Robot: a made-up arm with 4 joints.
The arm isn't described. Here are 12 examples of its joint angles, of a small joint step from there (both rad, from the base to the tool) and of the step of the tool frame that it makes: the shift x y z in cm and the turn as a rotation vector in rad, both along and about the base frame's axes.
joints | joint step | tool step
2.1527 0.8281 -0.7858 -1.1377 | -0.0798 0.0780 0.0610 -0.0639 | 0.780 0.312 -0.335 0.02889 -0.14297 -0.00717
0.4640 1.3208 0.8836 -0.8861 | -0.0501 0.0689 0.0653 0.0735 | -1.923 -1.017 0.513 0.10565 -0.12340 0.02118
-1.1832 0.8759 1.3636 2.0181 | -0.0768 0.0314 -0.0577 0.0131 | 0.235 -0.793 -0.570 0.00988 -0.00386 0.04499
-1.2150 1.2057 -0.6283 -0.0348 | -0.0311 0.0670 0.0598 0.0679 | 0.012 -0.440 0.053 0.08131 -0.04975 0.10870
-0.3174 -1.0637 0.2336 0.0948 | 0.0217 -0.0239 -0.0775 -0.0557 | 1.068 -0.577 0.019 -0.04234 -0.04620 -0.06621
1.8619 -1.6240 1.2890 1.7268 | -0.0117 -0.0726 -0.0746 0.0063 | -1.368 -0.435 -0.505 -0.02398 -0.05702 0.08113
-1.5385 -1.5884 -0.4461 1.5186 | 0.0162 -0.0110 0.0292 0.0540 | 0.394 0.139 0.261 -0.03065 0.03941 0.02387
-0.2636 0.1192 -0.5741 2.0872 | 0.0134 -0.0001 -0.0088 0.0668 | 0.050 -0.157 -0.593 0.06415 -0.01213 -0.01179
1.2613 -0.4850 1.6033 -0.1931 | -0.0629 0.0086 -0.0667 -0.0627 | -0.719 0.374 -0.337 -0.05206 -0.12444 -0.00569
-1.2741 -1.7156 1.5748 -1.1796 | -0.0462 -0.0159 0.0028 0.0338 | 0.427 -0.070 0.009 0.02517 -0.04317 -0.01264
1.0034 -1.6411 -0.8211 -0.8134 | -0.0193 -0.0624 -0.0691 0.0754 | 0.389 0.604 0.459 0.01441 -0.10342 0.03638
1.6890 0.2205 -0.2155 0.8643 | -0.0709 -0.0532 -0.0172 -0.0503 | 1.581 1.280 0.882 0.00135 -0.02619 0.11100
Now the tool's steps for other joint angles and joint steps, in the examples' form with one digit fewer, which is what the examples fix.
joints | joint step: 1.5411 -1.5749 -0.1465 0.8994 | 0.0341 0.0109 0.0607 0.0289
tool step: -0.66 0.24 -0.28 0.0372 0.0728 -0.0475
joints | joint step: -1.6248 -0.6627 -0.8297 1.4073 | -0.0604 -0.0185 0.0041 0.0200
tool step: -0.35 -0.08 -1.56 -0.0069 -0.0731 0.0149
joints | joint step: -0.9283 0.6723 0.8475 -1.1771 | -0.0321 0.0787 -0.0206 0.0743
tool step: -0.61 -1.49 0.09 0.0419 0.0468 0.1243
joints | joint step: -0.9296 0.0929 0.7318 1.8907 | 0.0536 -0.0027 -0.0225 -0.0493
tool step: 1.02 0.07 0.71 0.0069 0.0234 -0.0580
